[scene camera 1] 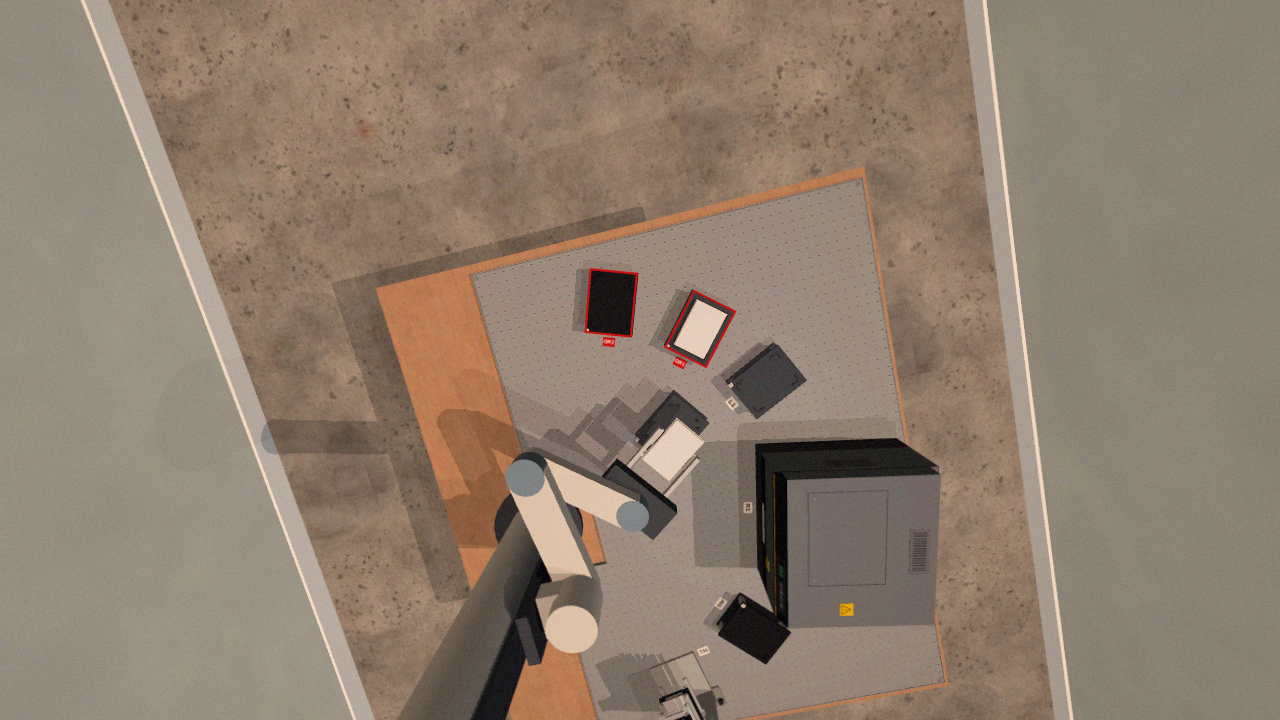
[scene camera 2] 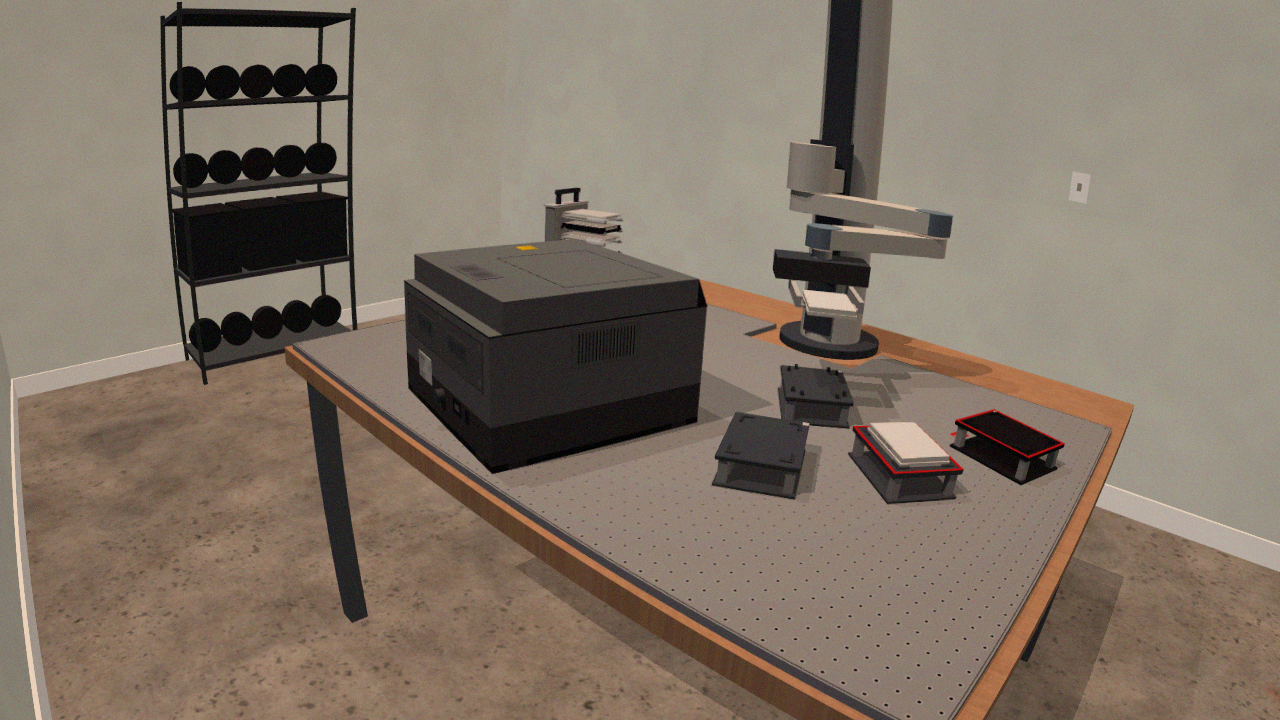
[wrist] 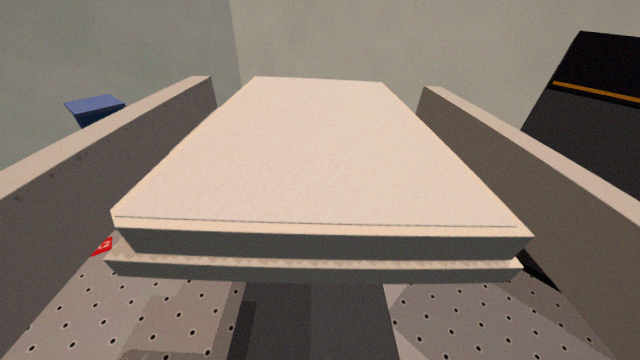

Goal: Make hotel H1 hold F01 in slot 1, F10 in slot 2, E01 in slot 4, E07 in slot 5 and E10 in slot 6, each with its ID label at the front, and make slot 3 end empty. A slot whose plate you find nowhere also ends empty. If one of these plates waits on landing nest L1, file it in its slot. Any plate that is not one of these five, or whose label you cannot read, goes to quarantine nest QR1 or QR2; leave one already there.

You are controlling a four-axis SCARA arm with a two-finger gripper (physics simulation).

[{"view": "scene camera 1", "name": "my gripper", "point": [679,443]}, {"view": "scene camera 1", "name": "quarantine nest QR2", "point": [611,298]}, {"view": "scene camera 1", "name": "landing nest L1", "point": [765,383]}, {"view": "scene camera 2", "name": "my gripper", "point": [830,304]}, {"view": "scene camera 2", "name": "quarantine nest QR2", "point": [1010,432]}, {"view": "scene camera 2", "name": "landing nest L1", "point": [761,441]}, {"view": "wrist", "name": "my gripper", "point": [318,100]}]
